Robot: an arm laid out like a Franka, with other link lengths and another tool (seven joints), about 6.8 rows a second.
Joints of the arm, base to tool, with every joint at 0 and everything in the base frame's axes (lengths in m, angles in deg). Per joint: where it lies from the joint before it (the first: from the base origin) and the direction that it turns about. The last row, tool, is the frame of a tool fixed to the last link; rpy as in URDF.
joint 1: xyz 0 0 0.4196 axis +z
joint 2: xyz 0 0 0 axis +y
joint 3: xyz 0 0 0.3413 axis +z
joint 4: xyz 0.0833 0 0 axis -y
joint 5: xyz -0.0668 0 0.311 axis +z
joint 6: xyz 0 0 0 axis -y
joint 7: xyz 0.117 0 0 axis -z
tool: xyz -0.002 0.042 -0.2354 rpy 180 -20.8 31.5
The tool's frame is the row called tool.
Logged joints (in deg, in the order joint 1, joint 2, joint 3, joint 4, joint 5, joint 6, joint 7), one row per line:
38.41 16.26 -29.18 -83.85 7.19 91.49 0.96
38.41 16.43 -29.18 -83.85 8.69 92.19 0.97
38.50 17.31 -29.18 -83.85 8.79 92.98 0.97
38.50 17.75 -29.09 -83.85 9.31 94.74 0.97
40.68 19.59 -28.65 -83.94 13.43 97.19 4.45
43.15 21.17 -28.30 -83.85 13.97 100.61 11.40
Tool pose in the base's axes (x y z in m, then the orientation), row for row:
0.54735 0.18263 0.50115 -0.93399 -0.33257 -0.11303 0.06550
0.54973 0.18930 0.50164 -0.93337 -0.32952 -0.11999 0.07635
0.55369 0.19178 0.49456 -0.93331 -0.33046 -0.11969 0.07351
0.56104 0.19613 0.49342 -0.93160 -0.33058 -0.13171 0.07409
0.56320 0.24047 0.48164 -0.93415 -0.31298 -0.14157 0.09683
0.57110 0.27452 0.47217 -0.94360 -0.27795 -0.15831 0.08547
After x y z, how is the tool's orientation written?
As a quaternion, x y z w.
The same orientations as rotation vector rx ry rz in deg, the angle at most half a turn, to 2 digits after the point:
-161.45 -57.49 -19.54
-160.30 -56.59 -20.61
-160.56 -56.85 -20.59
-160.21 -56.85 -22.65
-158.51 -53.11 -24.02
-161.18 -47.48 -27.04

